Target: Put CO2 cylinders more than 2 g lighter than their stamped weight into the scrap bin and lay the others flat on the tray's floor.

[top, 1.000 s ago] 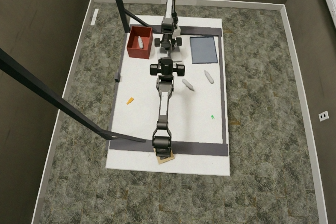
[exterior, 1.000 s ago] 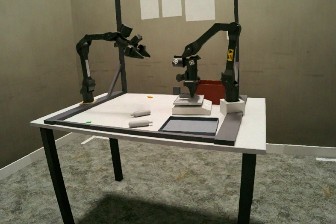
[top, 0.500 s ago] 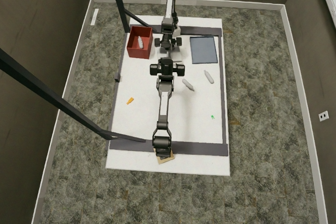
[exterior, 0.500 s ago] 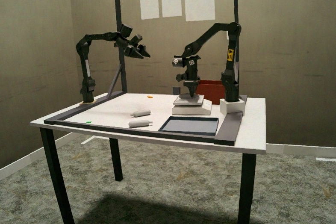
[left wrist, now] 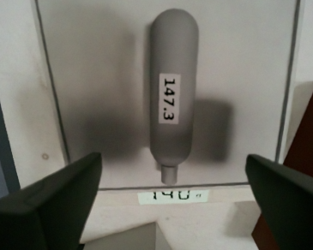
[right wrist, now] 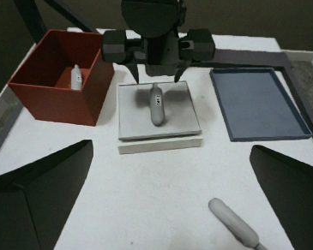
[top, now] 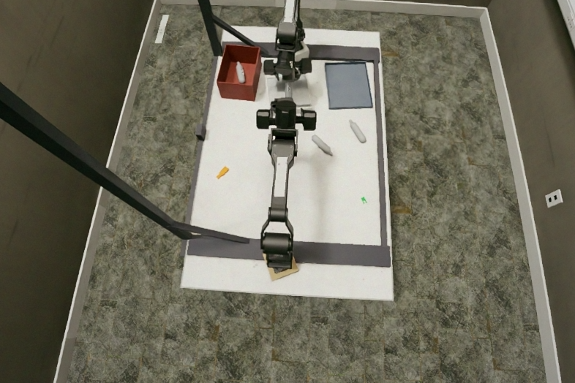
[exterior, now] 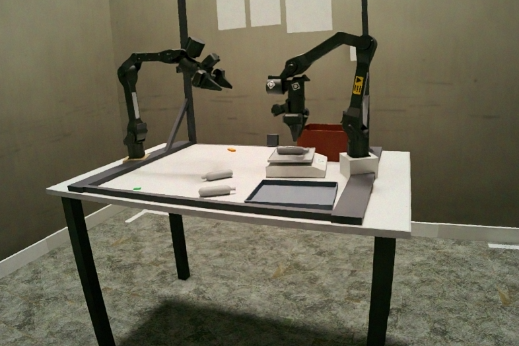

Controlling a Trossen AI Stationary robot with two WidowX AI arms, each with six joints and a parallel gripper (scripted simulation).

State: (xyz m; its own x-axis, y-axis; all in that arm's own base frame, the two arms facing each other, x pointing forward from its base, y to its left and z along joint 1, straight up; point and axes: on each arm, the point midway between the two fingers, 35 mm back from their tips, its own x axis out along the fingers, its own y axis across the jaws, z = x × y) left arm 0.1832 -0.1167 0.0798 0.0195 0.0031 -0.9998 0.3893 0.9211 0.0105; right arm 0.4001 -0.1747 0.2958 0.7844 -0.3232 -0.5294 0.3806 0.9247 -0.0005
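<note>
Right now my left hand is 2 cm to the left of the scale platform and 10 cm above it. The rest, counted from my left hand: scale: 1 cm to the right, 11 cm below; then red scrap bin: 21 cm behind, 6 cm to the left, 12 cm below; then tray: 26 cm ahead, 6 cm to the left, 14 cm below.
</note>
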